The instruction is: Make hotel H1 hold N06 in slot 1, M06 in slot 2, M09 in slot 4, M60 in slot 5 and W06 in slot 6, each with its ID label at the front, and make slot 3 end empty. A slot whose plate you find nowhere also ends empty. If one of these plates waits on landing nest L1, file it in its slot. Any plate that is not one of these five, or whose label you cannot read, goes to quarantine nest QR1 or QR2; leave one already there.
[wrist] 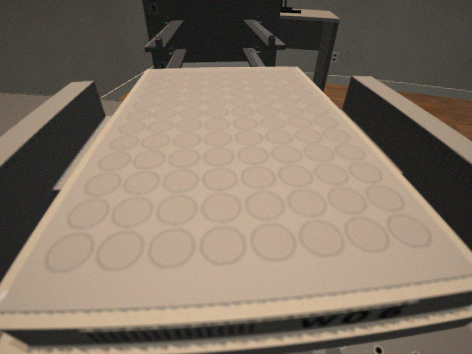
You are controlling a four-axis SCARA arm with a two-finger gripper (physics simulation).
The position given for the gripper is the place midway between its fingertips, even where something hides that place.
In view: the gripper point(227, 100) and a plate W06 point(227, 202).
